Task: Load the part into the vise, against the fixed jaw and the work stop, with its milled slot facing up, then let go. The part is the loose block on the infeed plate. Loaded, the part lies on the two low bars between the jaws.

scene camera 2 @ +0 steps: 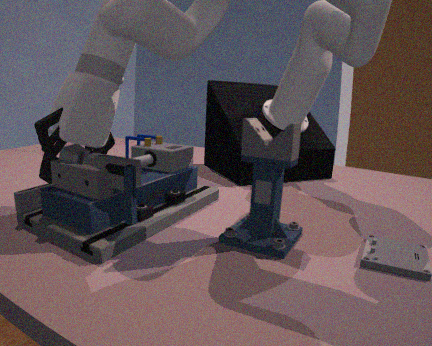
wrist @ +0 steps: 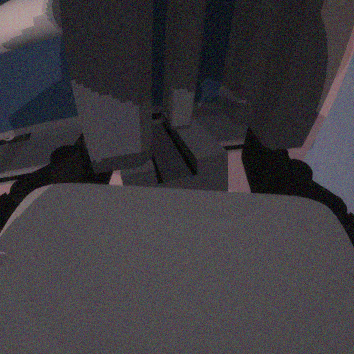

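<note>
Scene camera 2 shows my gripper (scene camera 2: 65, 182). The wrist view shows a part (wrist: 190, 158).
</note>
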